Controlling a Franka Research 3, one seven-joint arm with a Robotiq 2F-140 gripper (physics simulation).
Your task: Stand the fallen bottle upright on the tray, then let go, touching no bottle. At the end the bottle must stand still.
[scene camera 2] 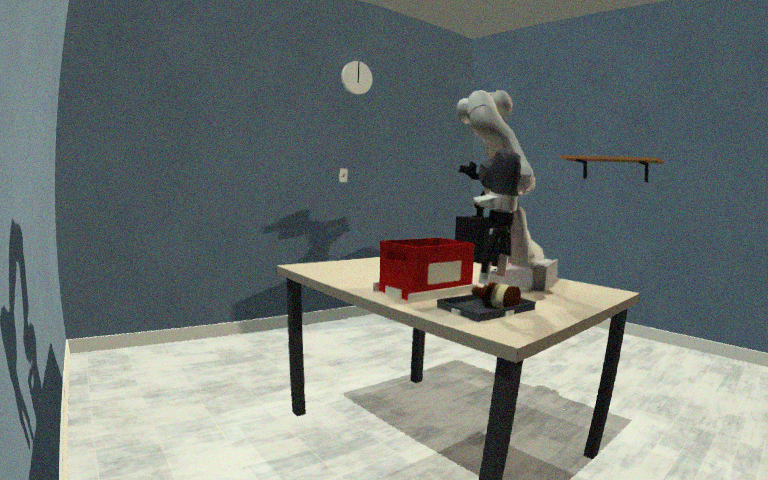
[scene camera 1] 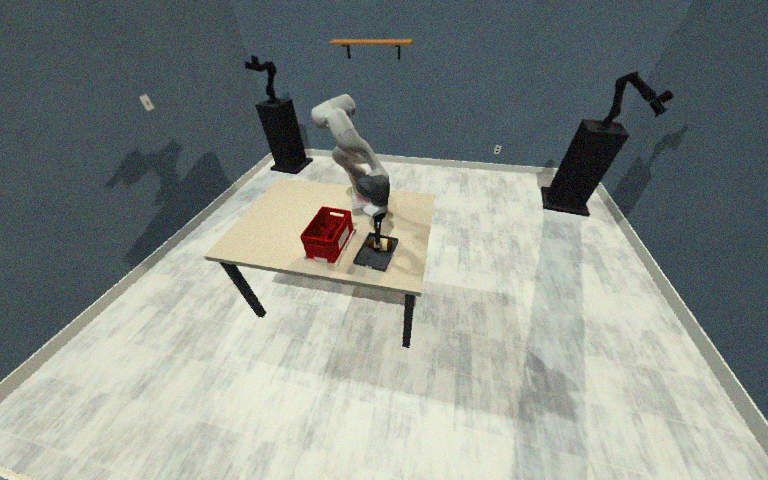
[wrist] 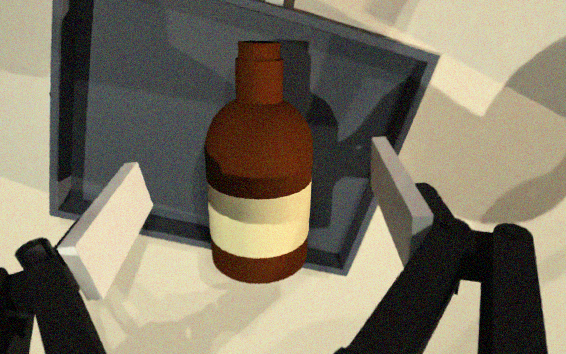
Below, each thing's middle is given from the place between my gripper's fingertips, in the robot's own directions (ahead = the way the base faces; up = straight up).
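Scene:
The brown bottle (scene camera 2: 497,295) is in my sight, and measured from it my gripper sits 10 mm to the right of it, 10 mm past it and 50 mm above it.

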